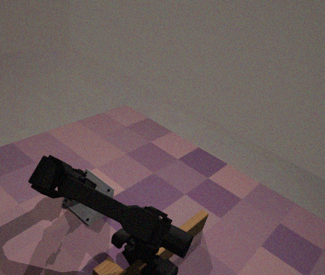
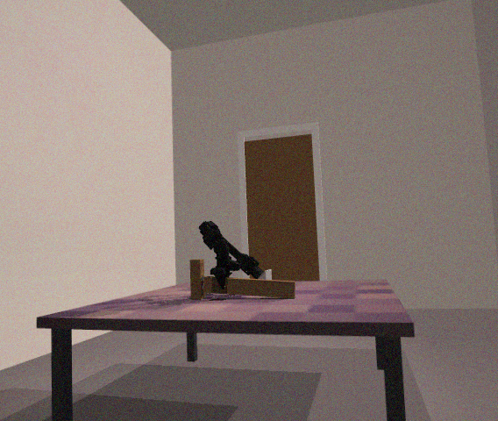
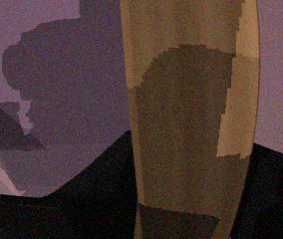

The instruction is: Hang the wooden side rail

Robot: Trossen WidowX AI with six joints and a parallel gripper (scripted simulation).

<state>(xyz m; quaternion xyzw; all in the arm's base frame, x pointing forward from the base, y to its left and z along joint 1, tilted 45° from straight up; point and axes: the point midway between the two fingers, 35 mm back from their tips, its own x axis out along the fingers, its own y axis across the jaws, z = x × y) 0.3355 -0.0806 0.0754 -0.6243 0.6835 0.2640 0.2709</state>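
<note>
My gripper tip is now 1 cm past the upright headboard post, 13 cm to the left of it and 4 cm below it.
</note>
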